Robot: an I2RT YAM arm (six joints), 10 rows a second.
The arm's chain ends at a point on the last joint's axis. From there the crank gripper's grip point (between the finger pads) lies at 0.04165 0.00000 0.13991 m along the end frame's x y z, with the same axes.
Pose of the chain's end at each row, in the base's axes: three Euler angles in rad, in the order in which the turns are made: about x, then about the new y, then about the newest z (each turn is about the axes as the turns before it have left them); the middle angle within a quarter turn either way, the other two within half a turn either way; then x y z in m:
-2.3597, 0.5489, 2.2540, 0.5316, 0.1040, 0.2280
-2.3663, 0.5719, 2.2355, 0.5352, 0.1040, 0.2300
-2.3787, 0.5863, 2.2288, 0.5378, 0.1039, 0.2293
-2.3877, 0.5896, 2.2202, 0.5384, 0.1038, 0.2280
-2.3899, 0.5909, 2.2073, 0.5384, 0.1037, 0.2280
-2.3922, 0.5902, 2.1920, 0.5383, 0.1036, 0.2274
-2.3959, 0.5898, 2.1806, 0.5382, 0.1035, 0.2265
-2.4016, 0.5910, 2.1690, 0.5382, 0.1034, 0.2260
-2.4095, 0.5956, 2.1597, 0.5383, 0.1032, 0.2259
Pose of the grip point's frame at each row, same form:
-2.3597, 0.5489, 2.2540, 0.5822, 0.1748, 0.1108
-2.3663, 0.5719, 2.2355, 0.5893, 0.1727, 0.1131
-2.3787, 0.5863, 2.2288, 0.5940, 0.1704, 0.1121
-2.3877, 0.5896, 2.2202, 0.5953, 0.1688, 0.1103
-2.3899, 0.5909, 2.2073, 0.5958, 0.1680, 0.1102
-2.3922, 0.5902, 2.1920, 0.5960, 0.1672, 0.1094
-2.3959, 0.5898, 2.1806, 0.5962, 0.1663, 0.1082
-2.4016, 0.5910, 2.1690, 0.5967, 0.1651, 0.1073
-2.4095, 0.5956, 2.1597, 0.5976, 0.1635, 0.1070

